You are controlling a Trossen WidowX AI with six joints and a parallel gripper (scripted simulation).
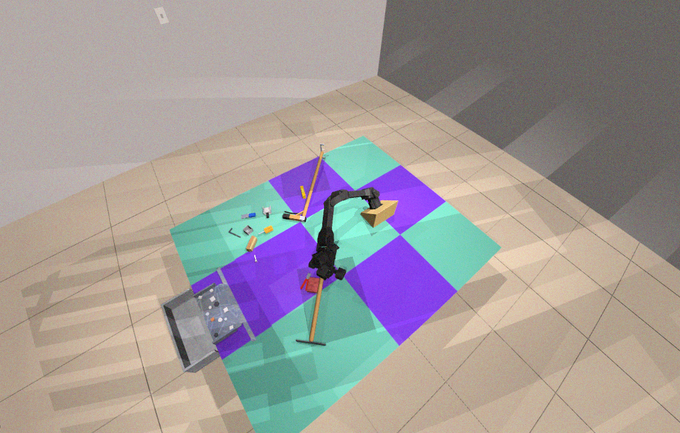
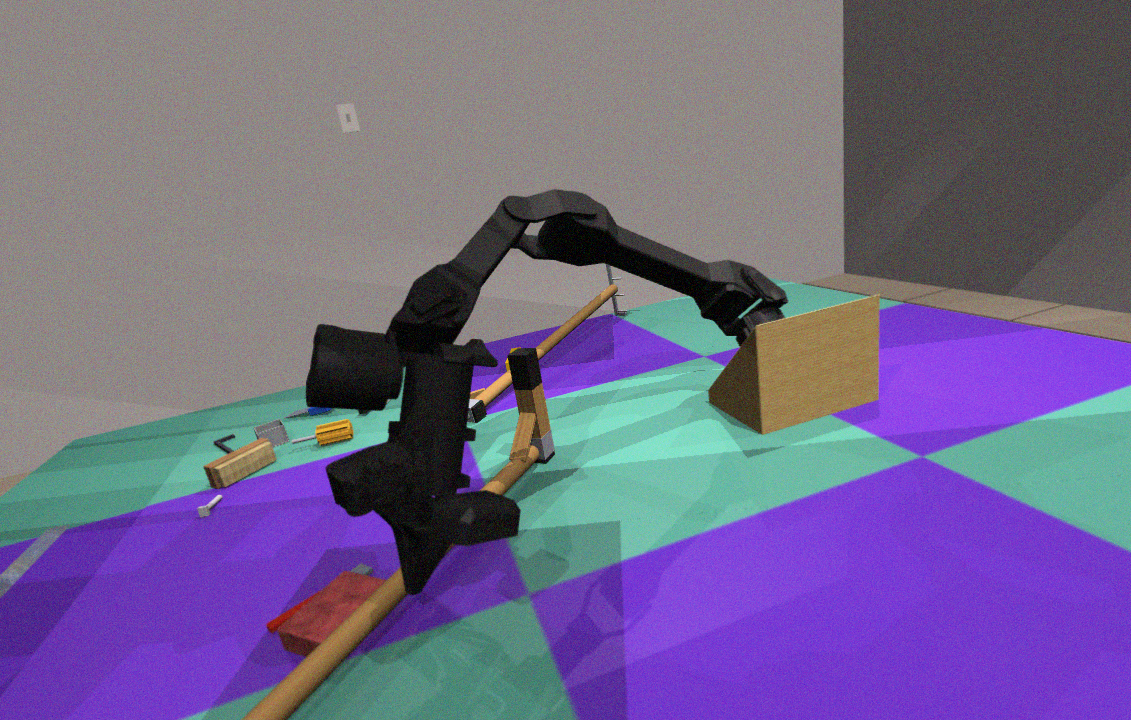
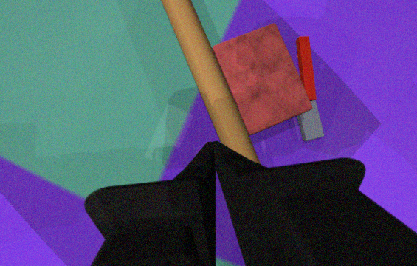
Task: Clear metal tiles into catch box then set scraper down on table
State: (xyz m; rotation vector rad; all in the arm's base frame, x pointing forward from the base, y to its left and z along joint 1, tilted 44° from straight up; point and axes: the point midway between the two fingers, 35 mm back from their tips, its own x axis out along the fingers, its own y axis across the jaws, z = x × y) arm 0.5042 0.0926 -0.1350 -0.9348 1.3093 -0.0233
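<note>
The long scraper is 5 cm above my gripper tip and 2 cm ahead of it. Also, from my gripper tip: red block (6 cm ahead, 2 cm to the right, 1 cm below); wooden block (43 cm to the right, 20 cm ahead); orange screwdriver (46 cm to the right, 9 cm ahead).
</note>
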